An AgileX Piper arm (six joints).
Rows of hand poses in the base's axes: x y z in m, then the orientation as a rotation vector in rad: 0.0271 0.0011 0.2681 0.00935 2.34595 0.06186; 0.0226 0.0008 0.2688 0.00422 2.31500 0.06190; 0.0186 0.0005 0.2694 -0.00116 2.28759 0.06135; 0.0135 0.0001 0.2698 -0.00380 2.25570 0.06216; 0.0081 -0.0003 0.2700 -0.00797 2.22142 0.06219; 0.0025 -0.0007 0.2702 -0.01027 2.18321 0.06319; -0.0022 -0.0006 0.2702 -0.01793 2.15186 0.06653; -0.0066 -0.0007 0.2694 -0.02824 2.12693 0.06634; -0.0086 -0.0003 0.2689 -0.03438 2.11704 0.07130; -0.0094 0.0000 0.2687 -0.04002 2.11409 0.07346; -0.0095 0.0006 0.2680 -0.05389 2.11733 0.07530; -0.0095 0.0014 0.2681 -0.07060 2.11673 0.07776; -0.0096 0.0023 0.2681 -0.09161 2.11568 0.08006; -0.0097 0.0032 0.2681 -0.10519 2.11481 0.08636; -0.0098 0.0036 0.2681 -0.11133 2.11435 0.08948; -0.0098 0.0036 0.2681 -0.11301 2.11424 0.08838
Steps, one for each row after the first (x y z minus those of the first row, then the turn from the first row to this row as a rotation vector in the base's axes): -0.0045 -0.0003 0.0007 -0.00103 -0.03104 0.00310; -0.0085 -0.0006 0.0013 -0.00264 -0.05856 0.00632; -0.0136 -0.0010 0.0017 -0.00235 -0.09047 0.00790; -0.0190 -0.0014 0.0019 -0.00306 -0.12481 0.01036; -0.0246 -0.0018 0.0021 -0.00241 -0.16302 0.01171; -0.0293 -0.0017 0.0021 -0.00179 -0.19442 0.01800; -0.0337 -0.0018 0.0013 -0.00479 -0.21948 0.02537; -0.0357 -0.0014 0.0008 -0.00281 -0.22934 0.03148; -0.0365 -0.0011 0.0006 -0.00292 -0.23229 0.03643; -0.0366 -0.0005 -0.0001 -0.00600 -0.22909 0.04760; -0.0366 0.0003 0.0000 -0.00946 -0.22966 0.06110; -0.0367 0.0012 0.0000 -0.01440 -0.23056 0.07782; -0.0368 0.0021 0.0000 -0.01393 -0.23114 0.09016; -0.0369 0.0025 0.0000 -0.01351 -0.23144 0.09583; -0.0369 0.0025 0.0000 -0.01488 -0.23156 0.09676
